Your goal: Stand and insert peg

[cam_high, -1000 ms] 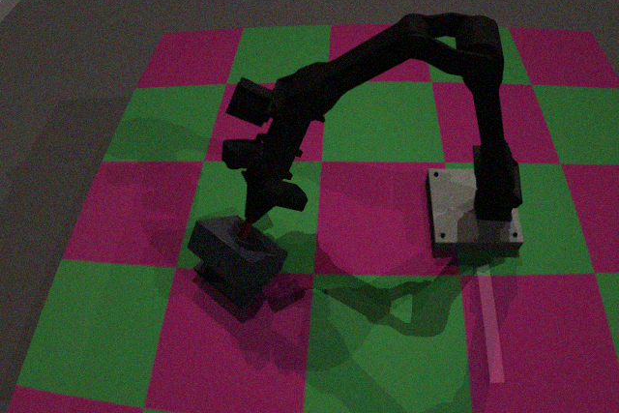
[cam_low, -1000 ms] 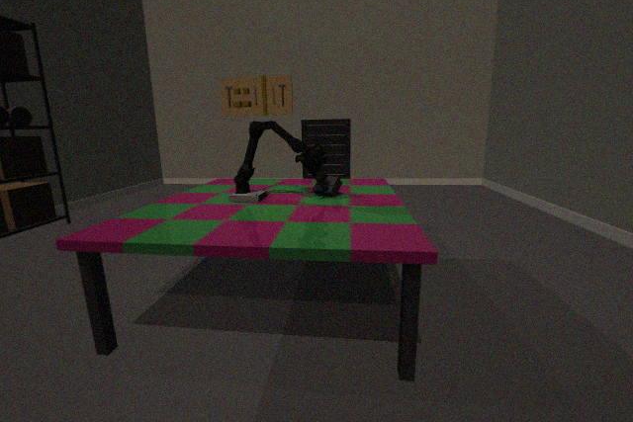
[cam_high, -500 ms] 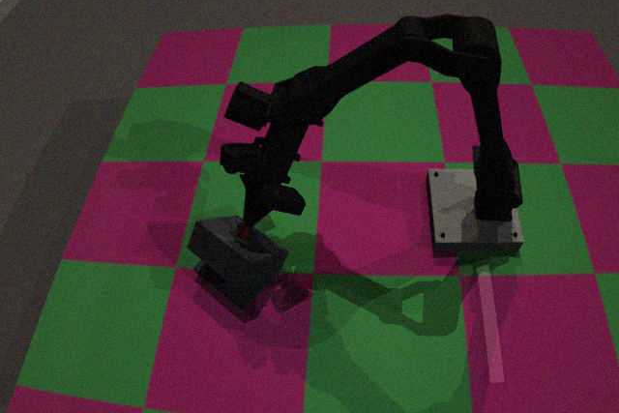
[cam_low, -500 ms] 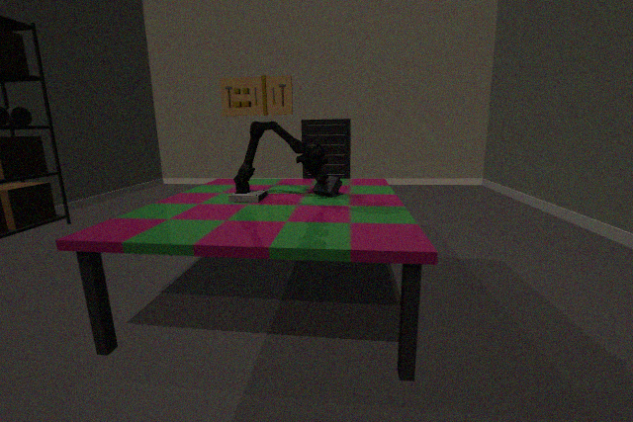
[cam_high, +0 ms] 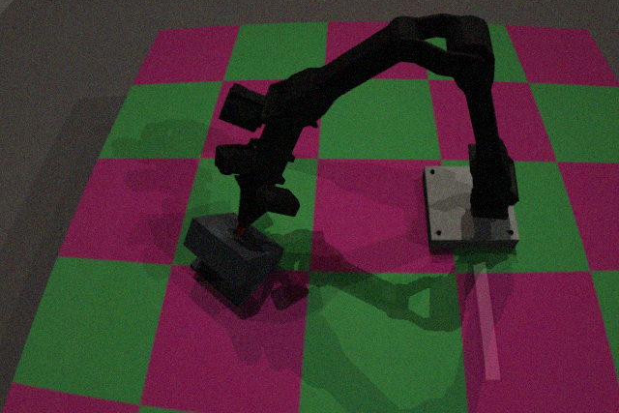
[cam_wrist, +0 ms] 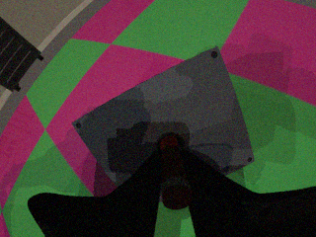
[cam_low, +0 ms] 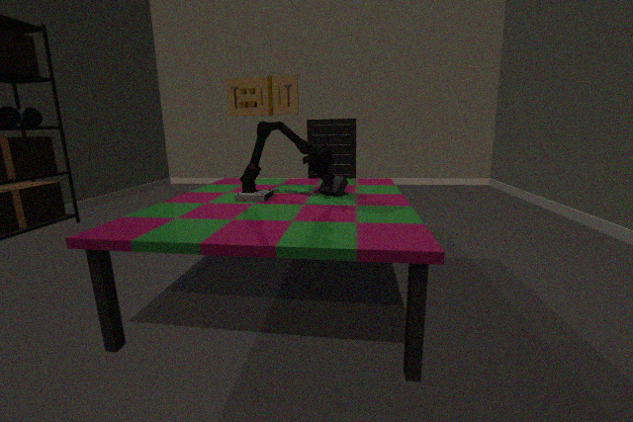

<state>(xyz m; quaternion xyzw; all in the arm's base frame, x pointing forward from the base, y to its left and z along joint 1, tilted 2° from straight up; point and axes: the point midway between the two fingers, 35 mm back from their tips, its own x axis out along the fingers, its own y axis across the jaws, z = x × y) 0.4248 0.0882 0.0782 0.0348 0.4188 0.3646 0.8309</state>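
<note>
The red peg is 1 cm behind my gripper tip, 1 cm to the right of it and 1 cm above it. From my gripper tip the other things lie so: sloped panel: 2 cm ahead, 3 cm to the left, 3 cm below.
</note>
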